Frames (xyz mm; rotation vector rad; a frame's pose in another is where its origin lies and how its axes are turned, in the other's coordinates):
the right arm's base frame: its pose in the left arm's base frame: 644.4 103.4 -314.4 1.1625 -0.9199 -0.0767
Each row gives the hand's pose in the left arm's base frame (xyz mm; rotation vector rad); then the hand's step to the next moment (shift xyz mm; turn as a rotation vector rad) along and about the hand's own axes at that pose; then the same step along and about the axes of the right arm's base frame.
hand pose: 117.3 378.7 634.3 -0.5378 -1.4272 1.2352
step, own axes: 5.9 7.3 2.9 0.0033 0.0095 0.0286
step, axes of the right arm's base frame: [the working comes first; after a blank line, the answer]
step, axes of the left arm's base frame: -6.5 6.5 -3.4 -0.0299 -0.0047 -0.0022

-9.4 2.6 -0.9 -0.0183 0.0078 0.0229
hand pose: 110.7 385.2 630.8 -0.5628 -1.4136 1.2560
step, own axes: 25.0 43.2 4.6 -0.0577 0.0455 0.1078
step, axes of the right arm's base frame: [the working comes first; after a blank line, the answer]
step, axes of the left arm's base frame: -24.2 34.0 -27.8 -0.0960 -0.0756 -0.0457

-48.6 1.8 -12.2 -0.0511 -0.0324 0.1156
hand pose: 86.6 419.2 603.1 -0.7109 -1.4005 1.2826
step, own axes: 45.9 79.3 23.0 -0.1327 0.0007 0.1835
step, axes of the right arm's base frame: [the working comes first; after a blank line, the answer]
step, axes of the left arm's base frame: -51.1 54.4 -58.0 -0.1375 -0.1793 -0.0157

-93.6 -3.2 -12.5 -0.0093 -0.0372 0.2232
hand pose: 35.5 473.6 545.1 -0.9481 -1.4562 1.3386
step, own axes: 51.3 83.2 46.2 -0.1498 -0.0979 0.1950
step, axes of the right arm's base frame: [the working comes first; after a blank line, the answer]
step, axes of the left arm's base frame: -62.4 44.9 -76.0 -0.1395 -0.2101 0.0802

-106.7 -17.5 0.4 0.0604 0.0277 0.2562
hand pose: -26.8 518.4 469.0 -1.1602 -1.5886 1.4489
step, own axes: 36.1 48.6 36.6 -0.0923 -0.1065 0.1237
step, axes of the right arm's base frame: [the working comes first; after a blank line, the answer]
step, axes of the left arm's base frame: -38.8 18.8 -56.1 -0.0968 -0.1299 0.0944

-66.9 -22.0 6.3 0.0565 0.0576 0.1693
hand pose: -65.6 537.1 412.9 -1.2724 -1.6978 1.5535
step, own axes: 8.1 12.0 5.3 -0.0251 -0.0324 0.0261
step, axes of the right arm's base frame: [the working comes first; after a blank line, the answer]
step, axes of the left arm's base frame: -4.5 3.5 -14.3 -0.0209 -0.0314 0.0306

-12.9 -8.3 -0.9 0.0198 0.0192 0.0400
